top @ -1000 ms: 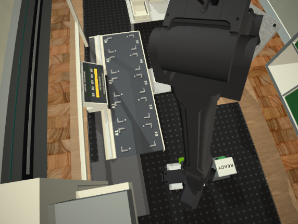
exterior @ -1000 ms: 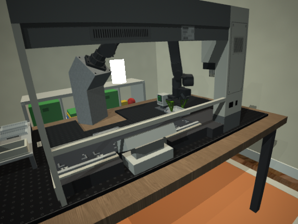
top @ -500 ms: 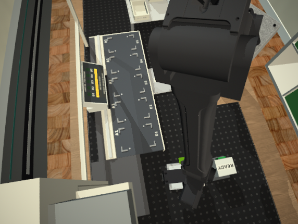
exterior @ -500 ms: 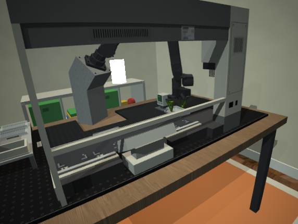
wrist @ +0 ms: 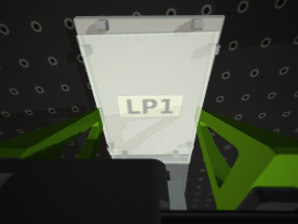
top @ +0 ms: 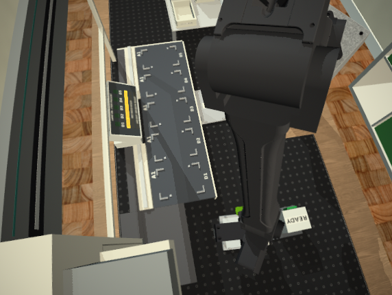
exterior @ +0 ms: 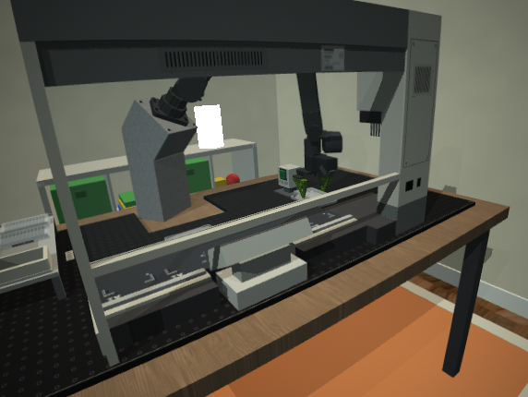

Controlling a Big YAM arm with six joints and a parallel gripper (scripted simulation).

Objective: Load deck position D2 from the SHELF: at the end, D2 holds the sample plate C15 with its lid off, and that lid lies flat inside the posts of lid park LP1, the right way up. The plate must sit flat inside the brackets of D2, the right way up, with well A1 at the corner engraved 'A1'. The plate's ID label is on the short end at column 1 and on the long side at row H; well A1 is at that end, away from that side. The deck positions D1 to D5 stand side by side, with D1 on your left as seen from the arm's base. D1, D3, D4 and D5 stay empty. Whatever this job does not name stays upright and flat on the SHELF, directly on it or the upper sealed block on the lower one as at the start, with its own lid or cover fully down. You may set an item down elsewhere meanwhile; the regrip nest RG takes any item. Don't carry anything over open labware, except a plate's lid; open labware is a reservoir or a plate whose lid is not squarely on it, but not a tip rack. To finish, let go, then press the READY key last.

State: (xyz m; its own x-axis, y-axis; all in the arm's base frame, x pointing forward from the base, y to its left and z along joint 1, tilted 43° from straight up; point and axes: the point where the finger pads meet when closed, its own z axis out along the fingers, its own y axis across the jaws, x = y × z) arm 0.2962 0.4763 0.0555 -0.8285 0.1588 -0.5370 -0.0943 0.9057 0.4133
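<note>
Now: hand right at the clear plate lid. The rest, counted from my hand: green-lit key (120 mm behind, 60 mm to the right, 50 mm above); lid park LP1 (20 mm below); regrip nest RG (100 mm ahead, 450 mm to the right, 20 mm below).
</note>
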